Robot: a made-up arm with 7 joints.
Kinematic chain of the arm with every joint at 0, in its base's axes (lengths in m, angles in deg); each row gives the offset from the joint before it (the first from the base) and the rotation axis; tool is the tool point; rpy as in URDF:
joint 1: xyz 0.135 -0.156 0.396 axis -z
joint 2: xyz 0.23 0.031 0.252 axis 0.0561 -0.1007 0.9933
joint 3: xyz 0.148 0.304 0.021 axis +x
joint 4: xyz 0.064 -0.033 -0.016 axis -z
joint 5: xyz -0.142 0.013 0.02 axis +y
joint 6: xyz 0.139 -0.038 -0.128 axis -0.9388 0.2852 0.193
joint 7: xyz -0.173 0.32 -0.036 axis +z
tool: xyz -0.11 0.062 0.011 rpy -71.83 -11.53 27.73
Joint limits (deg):
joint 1: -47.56..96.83
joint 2: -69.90..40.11
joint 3: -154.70..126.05
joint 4: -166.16..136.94
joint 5: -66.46..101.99
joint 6: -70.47..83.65
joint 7: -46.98..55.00
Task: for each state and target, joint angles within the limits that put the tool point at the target. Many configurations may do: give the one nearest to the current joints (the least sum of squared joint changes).
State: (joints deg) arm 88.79 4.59 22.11 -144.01 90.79 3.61 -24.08
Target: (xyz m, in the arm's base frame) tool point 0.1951 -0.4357 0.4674
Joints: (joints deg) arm 66.21 8.42 37.51 -132.47 92.90 -18.65 -27.85
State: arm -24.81 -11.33 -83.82 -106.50 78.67 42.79 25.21
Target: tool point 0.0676 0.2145 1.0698
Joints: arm -27.43 -2.64 -74.88 -76.27 73.59 23.58 24.22
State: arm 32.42 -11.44 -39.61 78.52 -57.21 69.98 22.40
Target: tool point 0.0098 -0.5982 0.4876
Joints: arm 79.57 -42.53 -55.69 83.12 -63.49 71.59 11.22
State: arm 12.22 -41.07 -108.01 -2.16 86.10 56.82 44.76
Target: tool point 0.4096 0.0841 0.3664
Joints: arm 15.32 -32.84 -127.24 21.70 70.70 45.05 39.43
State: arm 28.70 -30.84 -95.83 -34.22 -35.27 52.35 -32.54
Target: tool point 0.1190 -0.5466 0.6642
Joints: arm 60.06 -35.93 -104.09 -22.33 -52.91 69.42 -39.63
